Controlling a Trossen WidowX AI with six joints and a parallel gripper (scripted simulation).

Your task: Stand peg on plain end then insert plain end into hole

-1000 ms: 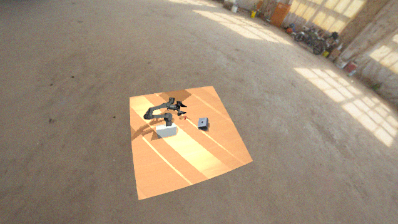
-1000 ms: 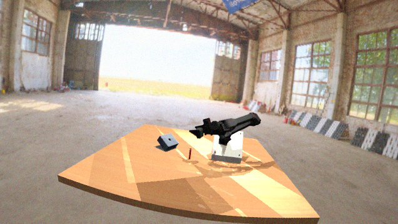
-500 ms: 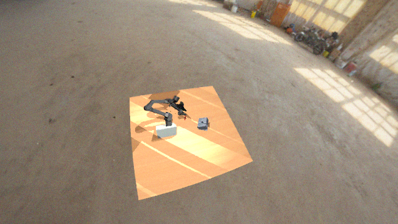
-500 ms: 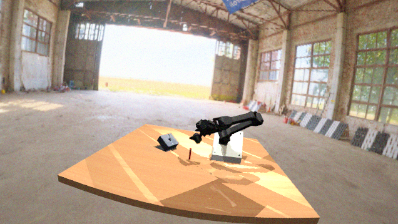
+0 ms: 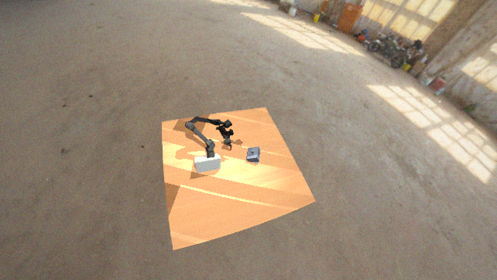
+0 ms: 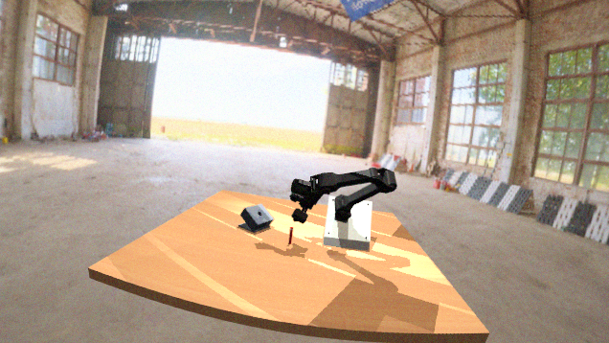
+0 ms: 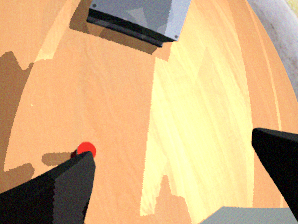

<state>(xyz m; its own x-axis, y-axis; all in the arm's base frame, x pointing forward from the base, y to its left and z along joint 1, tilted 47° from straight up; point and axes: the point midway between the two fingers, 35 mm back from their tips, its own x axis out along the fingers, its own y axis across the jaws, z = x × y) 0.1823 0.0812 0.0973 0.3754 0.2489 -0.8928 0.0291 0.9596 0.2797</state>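
My gripper tip is now 80 mm above the red peg, 40 mm to the right of it and 10 mm short of it. The rest, counted from my gripper tip: grey sloped panel (220 mm ahead, 80 mm below, 70 mm to the right).
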